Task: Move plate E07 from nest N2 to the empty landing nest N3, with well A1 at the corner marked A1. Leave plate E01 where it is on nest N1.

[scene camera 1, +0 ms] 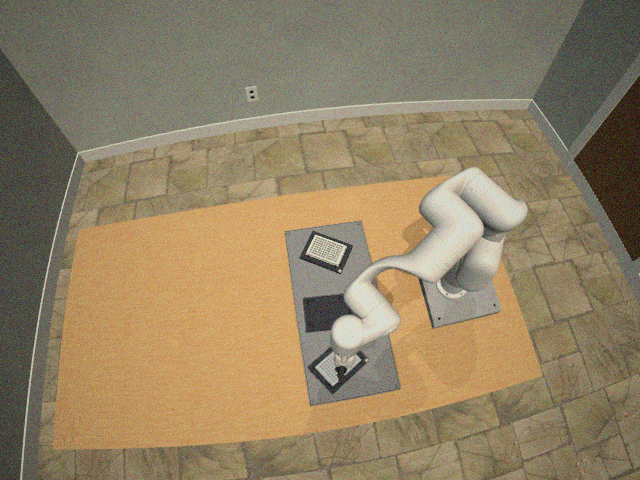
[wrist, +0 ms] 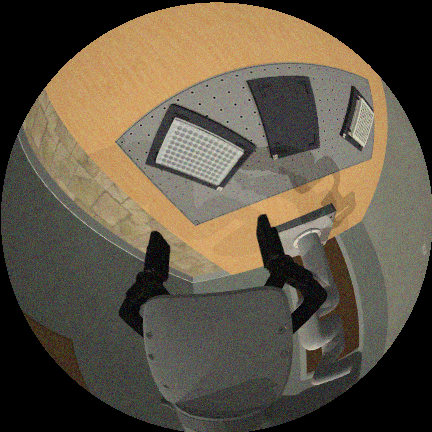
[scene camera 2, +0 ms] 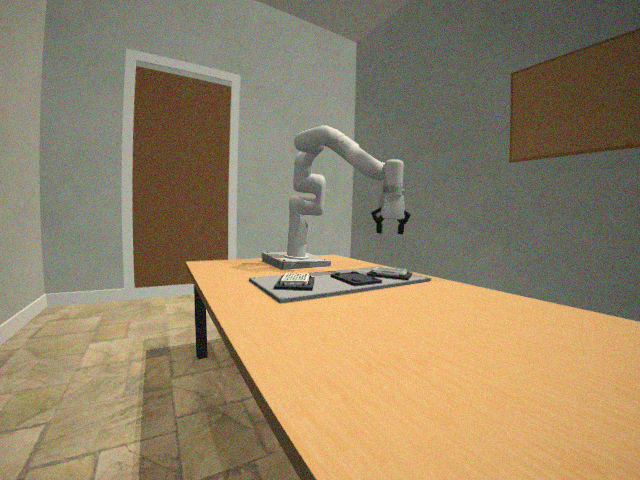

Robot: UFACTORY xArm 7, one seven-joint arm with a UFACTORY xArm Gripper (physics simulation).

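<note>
A grey-white well plate (scene camera 1: pixel 325 370) (scene camera 2: pixel 391 271) (wrist: pixel 197 152) sits in a black nest (wrist: pixel 200 122) at one end of the board. A cream well plate (scene camera 1: pixel 326 250) (scene camera 2: pixel 295 279) (wrist: pixel 361 122) sits in another black nest at the far end. The empty black nest (scene camera 1: pixel 321 312) (scene camera 2: pixel 356 277) (wrist: pixel 290 115) lies between them, with a small light mark at one corner in the wrist view. Plate and nest labels cannot be read. My gripper (scene camera 1: pixel 340 373) (scene camera 2: pixel 390 227) (wrist: pixel 208 231) is open and empty, pointing down, high above the grey-white plate's end of the board.
The grey perforated board (scene camera 1: pixel 382 374) (wrist: pixel 215 207) carries all three nests on the wooden table (scene camera 1: pixel 180 310) (scene camera 2: pixel 439 361). The robot's base plate (scene camera 1: pixel 465 313) (scene camera 2: pixel 317 262) stands beside the board. My arm hides part of the empty nest in scene camera 1.
</note>
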